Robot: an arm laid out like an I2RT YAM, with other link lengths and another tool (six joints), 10 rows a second.
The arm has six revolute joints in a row. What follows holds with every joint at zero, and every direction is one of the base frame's. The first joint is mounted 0.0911 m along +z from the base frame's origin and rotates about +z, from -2.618 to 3.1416 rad. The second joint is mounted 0.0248 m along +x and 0.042 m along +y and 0.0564 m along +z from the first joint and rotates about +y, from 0 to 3.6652 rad. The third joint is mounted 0.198 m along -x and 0.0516 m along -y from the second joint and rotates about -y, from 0 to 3.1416 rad. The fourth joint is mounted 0.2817 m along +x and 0.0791 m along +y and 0.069 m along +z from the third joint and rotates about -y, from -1.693 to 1.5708 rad. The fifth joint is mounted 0.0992 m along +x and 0.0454 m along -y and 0.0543 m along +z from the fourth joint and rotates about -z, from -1.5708 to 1.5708 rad. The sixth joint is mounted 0.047 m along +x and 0.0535 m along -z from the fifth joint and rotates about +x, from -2.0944 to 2.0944 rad. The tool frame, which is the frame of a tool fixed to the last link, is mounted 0.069 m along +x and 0.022 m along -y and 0.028 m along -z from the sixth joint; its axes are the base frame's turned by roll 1.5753, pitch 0.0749 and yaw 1.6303 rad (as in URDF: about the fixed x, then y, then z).
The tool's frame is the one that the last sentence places.
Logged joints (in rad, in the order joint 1, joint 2, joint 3, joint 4, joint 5, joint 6), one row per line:
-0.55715 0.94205 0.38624 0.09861 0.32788 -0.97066
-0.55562 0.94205 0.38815 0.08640 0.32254 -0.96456
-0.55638 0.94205 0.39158 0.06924 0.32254 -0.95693
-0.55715 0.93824 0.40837 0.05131 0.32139 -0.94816
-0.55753 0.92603 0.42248 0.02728 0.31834 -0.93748
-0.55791 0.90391 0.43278 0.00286 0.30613 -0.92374
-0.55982 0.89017 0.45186 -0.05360 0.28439 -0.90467
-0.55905 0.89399 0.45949 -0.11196 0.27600 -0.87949
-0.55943 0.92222 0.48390 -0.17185 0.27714 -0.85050
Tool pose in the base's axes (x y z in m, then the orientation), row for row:
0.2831 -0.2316 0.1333 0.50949 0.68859 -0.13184 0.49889
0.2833 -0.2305 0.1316 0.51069 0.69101 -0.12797 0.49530
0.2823 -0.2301 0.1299 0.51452 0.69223 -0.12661 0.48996
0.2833 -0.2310 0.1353 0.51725 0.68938 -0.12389 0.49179
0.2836 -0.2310 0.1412 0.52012 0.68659 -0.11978 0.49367
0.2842 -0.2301 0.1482 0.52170 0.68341 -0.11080 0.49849
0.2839 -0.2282 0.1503 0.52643 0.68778 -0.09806 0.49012
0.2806 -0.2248 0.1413 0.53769 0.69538 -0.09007 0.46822
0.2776 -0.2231 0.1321 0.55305 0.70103 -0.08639 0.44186
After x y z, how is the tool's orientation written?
As a quaternion, x y z w.
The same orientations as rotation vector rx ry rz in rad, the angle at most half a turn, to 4 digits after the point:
1.2327 1.6661 -0.3190
1.2376 1.6746 -0.3101
1.2498 1.6815 -0.3075
1.2554 1.6732 -0.3007
1.2613 1.6651 -0.2905
1.2625 1.6539 -0.2681
1.2786 1.6705 -0.2382
1.3187 1.7054 -0.2209
1.3725 1.7397 -0.2144

